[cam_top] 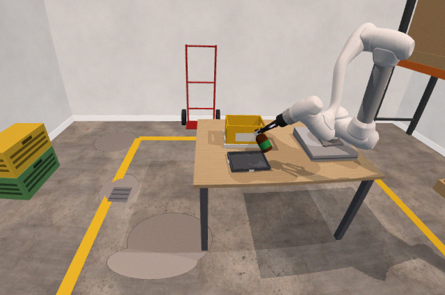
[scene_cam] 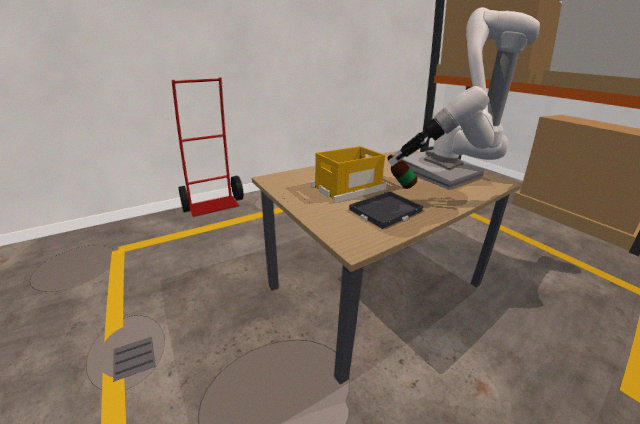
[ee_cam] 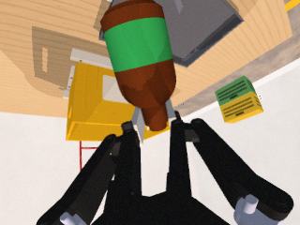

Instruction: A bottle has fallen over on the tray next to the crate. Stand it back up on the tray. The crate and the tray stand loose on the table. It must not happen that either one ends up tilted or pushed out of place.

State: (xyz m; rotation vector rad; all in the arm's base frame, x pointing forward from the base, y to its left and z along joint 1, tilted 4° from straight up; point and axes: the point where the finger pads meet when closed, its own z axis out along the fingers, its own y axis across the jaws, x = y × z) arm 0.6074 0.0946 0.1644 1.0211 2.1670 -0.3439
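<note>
The bottle is 50 mm below my hand, 20 mm to the left of it and 20 mm behind it. Also, from my hand: dark tray (200 mm below, 60 mm ahead, 30 mm to the left); yellow crate (240 mm to the right, 130 mm below, 40 mm ahead).
</note>
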